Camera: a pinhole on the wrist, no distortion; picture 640 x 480 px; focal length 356.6 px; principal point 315.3 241.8 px. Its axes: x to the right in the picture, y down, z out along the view. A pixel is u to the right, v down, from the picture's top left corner.
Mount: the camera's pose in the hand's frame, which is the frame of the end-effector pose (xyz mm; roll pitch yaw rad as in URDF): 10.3 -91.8 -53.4 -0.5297 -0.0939 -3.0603
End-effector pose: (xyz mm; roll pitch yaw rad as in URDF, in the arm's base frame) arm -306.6 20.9 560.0 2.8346 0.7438 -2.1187
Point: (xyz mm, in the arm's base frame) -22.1 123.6 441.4
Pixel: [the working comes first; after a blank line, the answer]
In the camera's frame: 137.7 22.2 267.6

499 271
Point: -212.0 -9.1 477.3
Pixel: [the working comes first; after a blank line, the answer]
In the camera's frame: -17.0 -28.3 98.8

254 140
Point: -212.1 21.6 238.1
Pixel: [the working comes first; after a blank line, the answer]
In the camera's frame: -137.4 -83.0 300.5

152 143
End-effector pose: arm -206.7 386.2 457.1 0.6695 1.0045 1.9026
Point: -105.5 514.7 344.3
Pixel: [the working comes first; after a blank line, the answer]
In the camera's frame: -116.7 -66.1 148.5

35 83
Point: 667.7 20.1 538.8
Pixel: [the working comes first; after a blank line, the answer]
In the camera's frame: 486.7 597.4 423.9

outside the picture
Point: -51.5 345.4 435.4
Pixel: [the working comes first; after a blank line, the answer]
In the camera's frame: 51.3 22.5 86.8

526 334
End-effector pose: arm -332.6 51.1 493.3 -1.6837 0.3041 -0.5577
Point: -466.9 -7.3 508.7
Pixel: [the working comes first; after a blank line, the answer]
In the camera's frame: 78.0 -69.1 -125.0

behind the camera
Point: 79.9 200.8 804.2
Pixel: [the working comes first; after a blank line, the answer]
In the camera's frame: -94.5 104.0 483.2

246 319
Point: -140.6 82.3 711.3
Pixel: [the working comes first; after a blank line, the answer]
In the camera's frame: -35.4 74.2 224.6

259 360
